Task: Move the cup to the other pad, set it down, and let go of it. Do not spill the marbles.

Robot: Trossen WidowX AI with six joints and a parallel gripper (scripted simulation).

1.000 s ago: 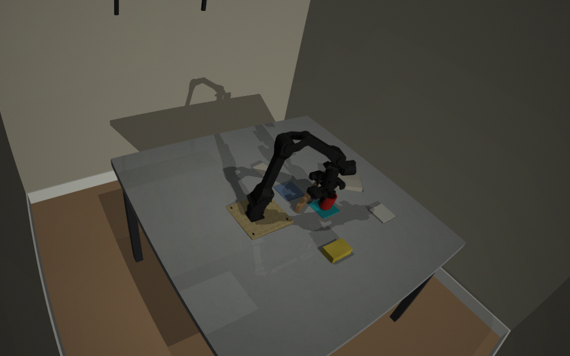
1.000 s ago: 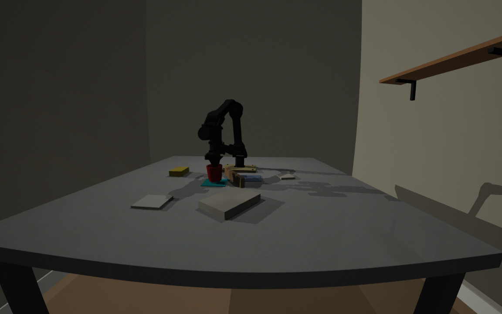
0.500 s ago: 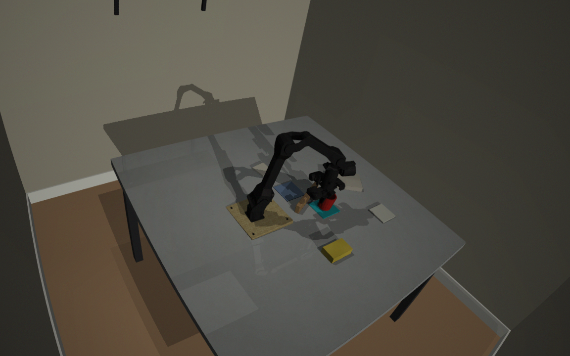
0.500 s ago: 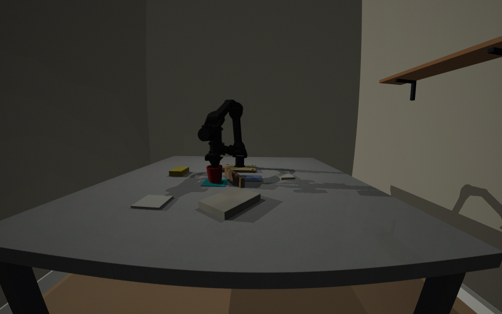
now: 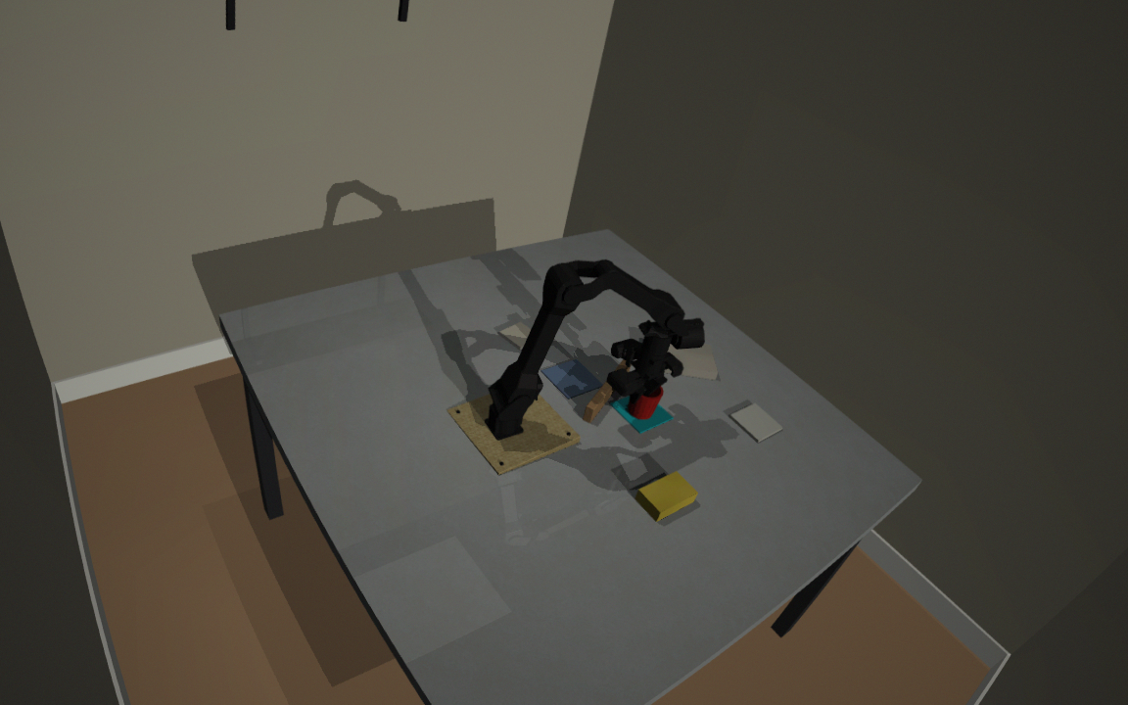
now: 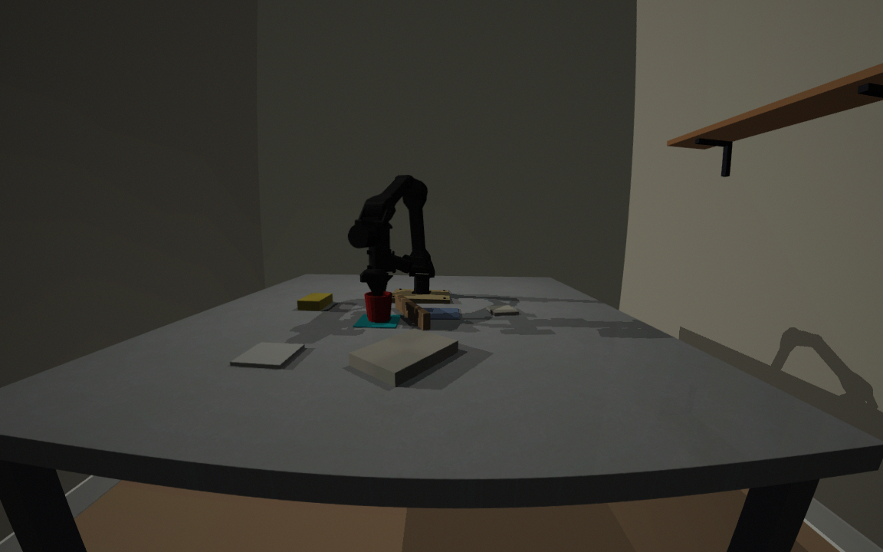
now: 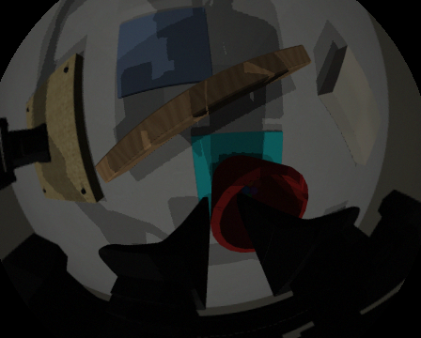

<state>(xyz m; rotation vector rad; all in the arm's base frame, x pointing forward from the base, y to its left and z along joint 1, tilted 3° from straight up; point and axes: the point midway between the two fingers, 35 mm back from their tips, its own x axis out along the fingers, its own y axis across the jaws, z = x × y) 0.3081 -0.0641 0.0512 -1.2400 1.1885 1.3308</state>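
The red cup is 3 cm ahead of my gripper tip and 1 cm below it. Also, from my gripper tip: teal pad: 3 cm ahead, 5 cm below; wooden bar: 2 cm behind, 8 cm to the left, 3 cm below; blue pad: 7 cm behind, 16 cm to the left, 5 cm below.
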